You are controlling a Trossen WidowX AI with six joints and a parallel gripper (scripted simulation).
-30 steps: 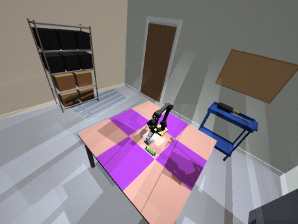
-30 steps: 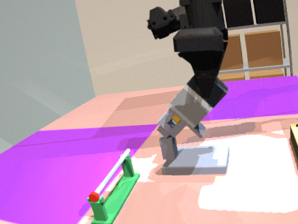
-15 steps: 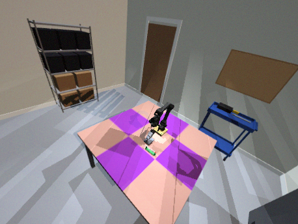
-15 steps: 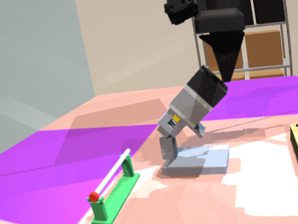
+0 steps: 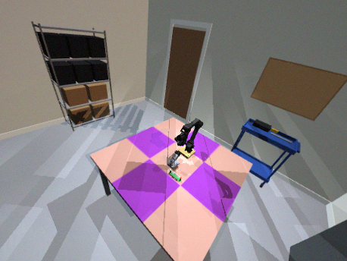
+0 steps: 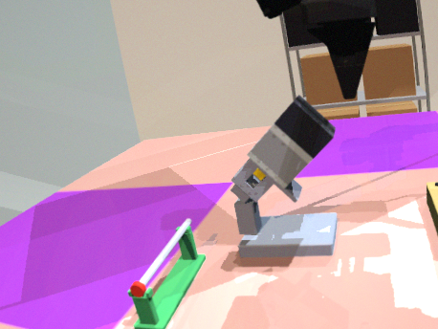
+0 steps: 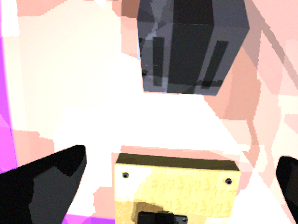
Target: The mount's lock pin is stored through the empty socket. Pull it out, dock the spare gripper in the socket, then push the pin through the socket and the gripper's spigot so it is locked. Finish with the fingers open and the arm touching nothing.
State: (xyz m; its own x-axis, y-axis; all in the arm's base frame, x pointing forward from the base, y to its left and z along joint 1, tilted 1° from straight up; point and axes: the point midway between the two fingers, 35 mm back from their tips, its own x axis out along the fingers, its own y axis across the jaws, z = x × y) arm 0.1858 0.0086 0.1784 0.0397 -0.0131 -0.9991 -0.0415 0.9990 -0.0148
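Now: the green cradle 19 cm ahead of my gripper tip, 15 cm below it and 12 cm to the left of it. Also, from my gripper tip: spare gripper (8 cm ahead, 6 cm below); mount (12 cm below, 11 cm ahead, 1 cm to the left).
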